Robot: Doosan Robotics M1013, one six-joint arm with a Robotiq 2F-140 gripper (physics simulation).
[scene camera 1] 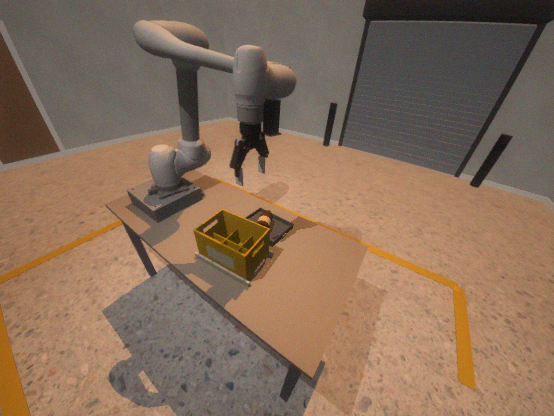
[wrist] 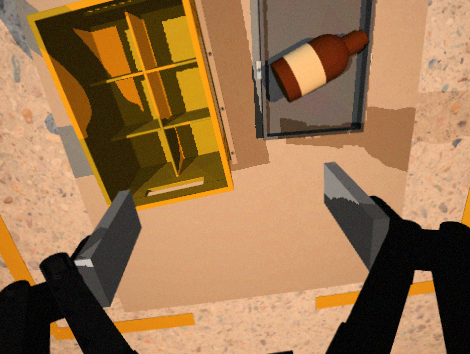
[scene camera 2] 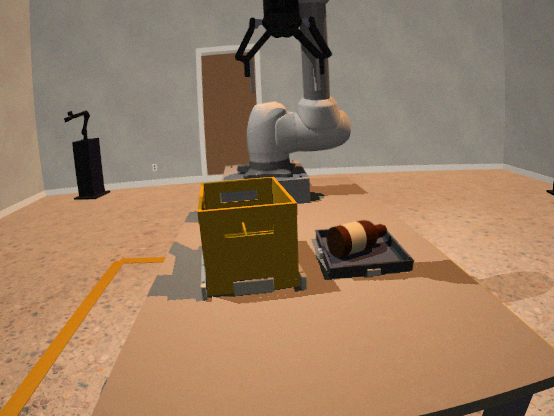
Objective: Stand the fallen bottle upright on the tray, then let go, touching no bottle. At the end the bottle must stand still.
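Note:
A brown bottle with a cream label lies on its side in the dark shallow tray. In the wrist view its neck points right and slightly up, near the tray's right wall; its base is towards the left wall. In scene camera 1 the crate hides part of the tray. My gripper is open and empty. It hangs high above the table, well apart from the bottle and the tray.
A yellow crate with inner dividers stands right beside the tray, held by low metal rails on the table. Its walls rise higher than the tray's. The robot's base block stands at the table's far end.

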